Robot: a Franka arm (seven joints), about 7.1 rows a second.
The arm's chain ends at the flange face. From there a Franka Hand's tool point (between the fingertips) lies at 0.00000 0.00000 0.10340 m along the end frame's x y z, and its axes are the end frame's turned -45 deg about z.
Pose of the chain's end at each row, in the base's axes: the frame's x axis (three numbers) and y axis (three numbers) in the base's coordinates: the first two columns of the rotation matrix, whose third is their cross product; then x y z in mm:
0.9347 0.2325 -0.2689 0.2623 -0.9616 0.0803 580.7 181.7 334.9
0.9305 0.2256 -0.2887 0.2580 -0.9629 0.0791 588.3 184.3 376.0
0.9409 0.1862 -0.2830 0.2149 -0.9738 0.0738 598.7 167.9 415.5
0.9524 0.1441 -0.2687 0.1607 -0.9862 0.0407 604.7 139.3 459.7
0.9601 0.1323 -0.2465 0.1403 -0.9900 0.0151 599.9 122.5 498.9
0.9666 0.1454 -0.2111 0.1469 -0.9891 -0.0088 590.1 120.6 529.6
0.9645 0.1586 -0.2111 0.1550 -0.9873 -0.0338 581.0 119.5 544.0
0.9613 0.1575 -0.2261 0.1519 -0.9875 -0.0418 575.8 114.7 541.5
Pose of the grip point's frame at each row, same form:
0.4755 0.8444 -0.2469 0.8464 -0.5156 -0.1334 555.9 166.6 235.7
0.4755 0.8404 -0.2601 0.8404 -0.5213 -0.1482 561.4 169.0 277.3
0.5134 0.8202 -0.2523 0.8173 -0.5569 -0.1479 571.6 154.4 316.6
0.5598 0.7992 -0.2188 0.7871 -0.5955 -0.1612 577.9 130.8 360.2
0.5797 0.7936 -0.1850 0.7781 -0.6065 -0.1636 574.9 117.4 398.7
0.5796 0.8022 -0.1430 0.7874 -0.5966 -0.1555 568.4 118.3 428.5
0.5724 0.8103 -0.1254 0.7916 -0.5860 -0.1732 558.9 119.5 443.0
0.5723 0.8096 -0.1303 0.7872 -0.5869 -0.1894 552.0 115.3 440.9

